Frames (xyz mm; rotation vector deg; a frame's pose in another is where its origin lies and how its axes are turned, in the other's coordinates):
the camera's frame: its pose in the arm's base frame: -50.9 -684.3 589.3 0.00 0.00 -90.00
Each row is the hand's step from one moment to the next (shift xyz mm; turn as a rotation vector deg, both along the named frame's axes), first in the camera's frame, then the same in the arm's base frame.
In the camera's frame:
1: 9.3 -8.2 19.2 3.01 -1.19 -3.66
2: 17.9 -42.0 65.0 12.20 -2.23 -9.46
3: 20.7 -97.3 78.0 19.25 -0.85 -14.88
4: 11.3 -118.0 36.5 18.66 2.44 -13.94
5: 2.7 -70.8 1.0 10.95 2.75 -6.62
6: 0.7 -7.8 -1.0 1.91 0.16 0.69
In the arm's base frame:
1: -8.2 -9.3 19.2 -1.19 -3.01 -3.66
2: -42.0 -17.9 65.0 -2.23 -12.20 -9.46
3: -97.3 -20.7 78.0 -0.85 -19.25 -14.88
4: -118.0 -11.3 36.5 2.44 -18.66 -13.94
5: -70.8 -2.7 1.0 2.75 -10.95 -6.62
6: -7.8 -0.7 -1.0 0.16 -1.91 0.69

